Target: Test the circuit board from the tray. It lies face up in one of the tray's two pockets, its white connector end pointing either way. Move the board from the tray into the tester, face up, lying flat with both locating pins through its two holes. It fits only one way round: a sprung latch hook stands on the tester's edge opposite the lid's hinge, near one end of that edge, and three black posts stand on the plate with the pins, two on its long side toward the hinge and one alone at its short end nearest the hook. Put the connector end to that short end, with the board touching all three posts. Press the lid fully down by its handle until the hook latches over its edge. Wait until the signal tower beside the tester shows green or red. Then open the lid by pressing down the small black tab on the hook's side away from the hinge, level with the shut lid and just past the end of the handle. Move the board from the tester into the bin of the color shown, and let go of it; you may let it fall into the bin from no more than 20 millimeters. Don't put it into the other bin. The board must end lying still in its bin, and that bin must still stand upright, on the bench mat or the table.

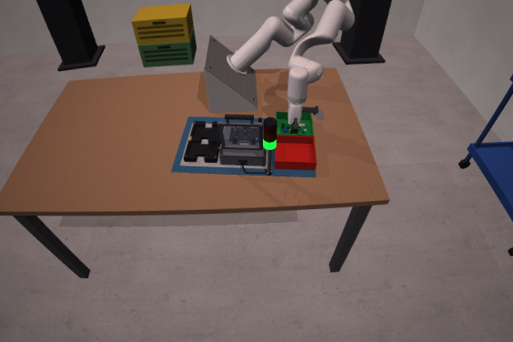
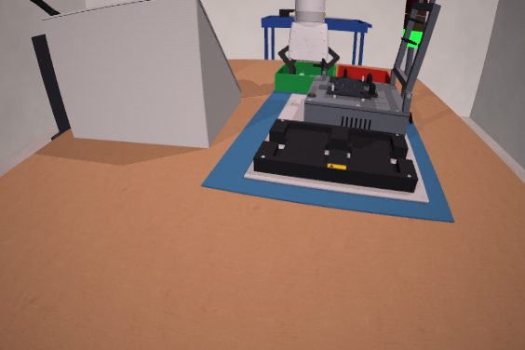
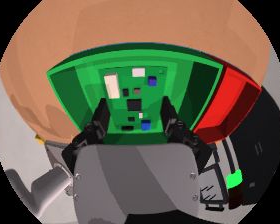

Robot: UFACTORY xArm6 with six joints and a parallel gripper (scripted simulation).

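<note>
Now: the green bin right at my hand. Round my hand: latch hook: 15 cm to the right, 7 cm above, 2 cm ahead; then green circuit board: 1 cm below; then red bin: 15 cm ahead, 3 cm to the right.
</note>
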